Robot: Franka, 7 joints.
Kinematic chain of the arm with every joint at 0, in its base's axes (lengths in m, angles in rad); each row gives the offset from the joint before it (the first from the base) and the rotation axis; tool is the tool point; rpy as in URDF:
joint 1: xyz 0 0 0.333 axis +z
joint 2: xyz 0 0 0 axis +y
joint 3: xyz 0 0 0.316 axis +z
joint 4: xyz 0.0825 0 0 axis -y
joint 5: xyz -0.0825 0 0.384 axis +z
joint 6: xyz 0 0 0 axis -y
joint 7: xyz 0.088 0 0 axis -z
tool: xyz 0 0 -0.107 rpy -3.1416 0 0
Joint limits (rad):
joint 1: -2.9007..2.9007
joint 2: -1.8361..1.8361
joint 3: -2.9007..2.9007
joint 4: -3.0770..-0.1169
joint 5: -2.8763..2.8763
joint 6: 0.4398..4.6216
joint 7: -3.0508..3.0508
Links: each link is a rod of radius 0.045 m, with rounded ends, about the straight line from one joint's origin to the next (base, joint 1, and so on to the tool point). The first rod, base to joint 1, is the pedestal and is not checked.
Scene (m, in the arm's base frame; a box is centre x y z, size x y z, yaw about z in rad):
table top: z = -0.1
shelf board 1: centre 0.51 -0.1 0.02 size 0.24 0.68 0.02 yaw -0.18
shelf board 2: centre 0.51 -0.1 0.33 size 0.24 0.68 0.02 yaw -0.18
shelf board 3: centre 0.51 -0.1 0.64 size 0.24 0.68 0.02 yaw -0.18
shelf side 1: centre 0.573 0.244 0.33 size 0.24 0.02 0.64 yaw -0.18
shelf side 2: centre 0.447 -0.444 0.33 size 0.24 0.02 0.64 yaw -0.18
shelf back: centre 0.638 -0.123 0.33 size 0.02 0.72 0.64 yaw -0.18
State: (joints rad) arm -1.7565 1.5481 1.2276 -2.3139 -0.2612 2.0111 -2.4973
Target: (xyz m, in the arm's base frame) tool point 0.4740 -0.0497 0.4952
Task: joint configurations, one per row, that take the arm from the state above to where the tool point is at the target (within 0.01 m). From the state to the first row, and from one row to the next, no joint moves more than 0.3 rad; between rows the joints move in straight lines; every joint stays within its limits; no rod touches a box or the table.
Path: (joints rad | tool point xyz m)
1: -1.5214 1.5867 1.2329 -2.3690 -0.2533 1.7458 -2.6080 | 0.3869 0.0594 0.1729
2: -1.2864 1.6254 1.2382 -2.4240 -0.2454 1.4805 -2.7187 | 0.3057 0.1505 0.1906
3: -1.0513 1.6640 1.2434 -2.4791 -0.2375 1.2151 -2.8294 | 0.2165 0.1950 0.2090
4: -0.8163 1.7026 1.2487 -2.5341 -0.2296 0.9498 -2.9401 | 0.1402 0.2022 0.2253
5: -0.5812 1.7412 1.2540 -2.5892 -0.2217 0.6845 -3.0508 | 0.0879 0.1894 0.2377
6: -0.8669 1.7581 1.4330 -2.6192 -0.1957 0.8806 -2.9401 | 0.1347 0.1841 0.2841
7: -1.1525 1.7750 1.6120 -2.6493 -0.1696 1.0767 -2.8294 | 0.1829 0.1596 0.3341
8: -1.4381 1.7920 1.7910 -2.6793 -0.1436 1.2728 -2.7187 | 0.2226 0.1153 0.3869
9: -1.7238 1.8089 1.9699 -2.7093 -0.1175 1.4689 -2.6080 | 0.2437 0.0563 0.4412
10: -2.0094 1.8258 2.1489 -2.7394 -0.0915 1.6650 -2.4973 | 0.2398 -0.0071 0.4952
11: -1.8331 1.6637 2.0327 -2.4942 -0.1436 1.8739 -2.4973 | 0.3581 -0.0312 0.5036
12: -1.6569 1.5016 1.9164 -2.2490 -0.1956 2.0828 -2.4973 | 0.4740 -0.0497 0.4952

